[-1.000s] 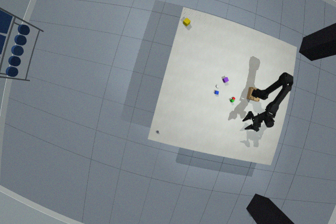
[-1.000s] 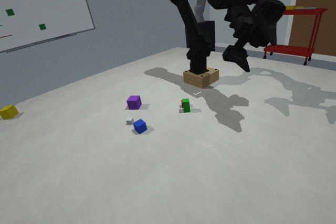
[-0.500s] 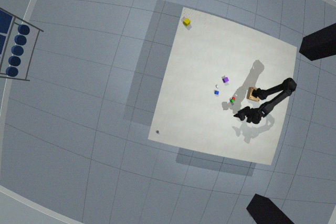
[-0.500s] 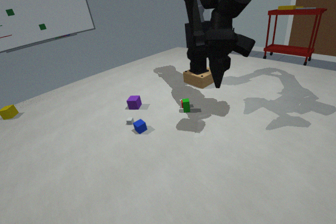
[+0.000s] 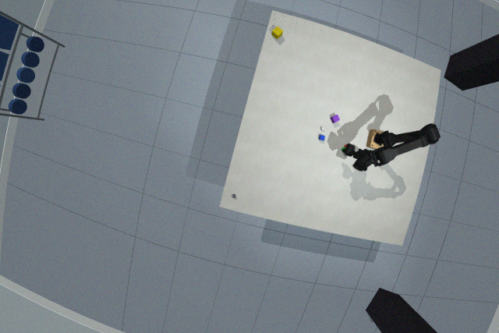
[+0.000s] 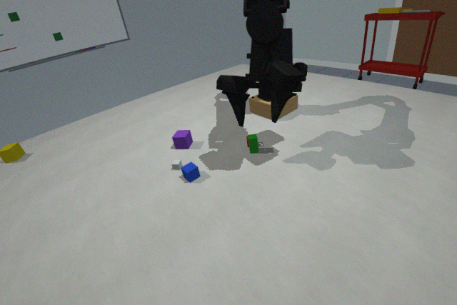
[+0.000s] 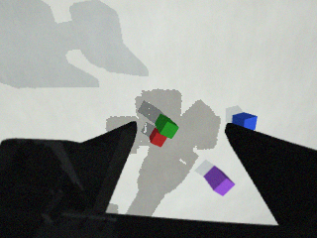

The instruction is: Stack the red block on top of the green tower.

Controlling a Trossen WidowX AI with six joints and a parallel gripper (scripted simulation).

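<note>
Now: gripper tip 10 mm past the red block, 50 mm to the left of it and 70 mm above it. Round my gripper tip: blue block: 170 mm ahead, 30 mm to the right, 70 mm below; white block: 180 mm ahead, 80 mm to the right, 70 mm below; purple block: 140 mm ahead, 170 mm to the right, 60 mm below.
</note>
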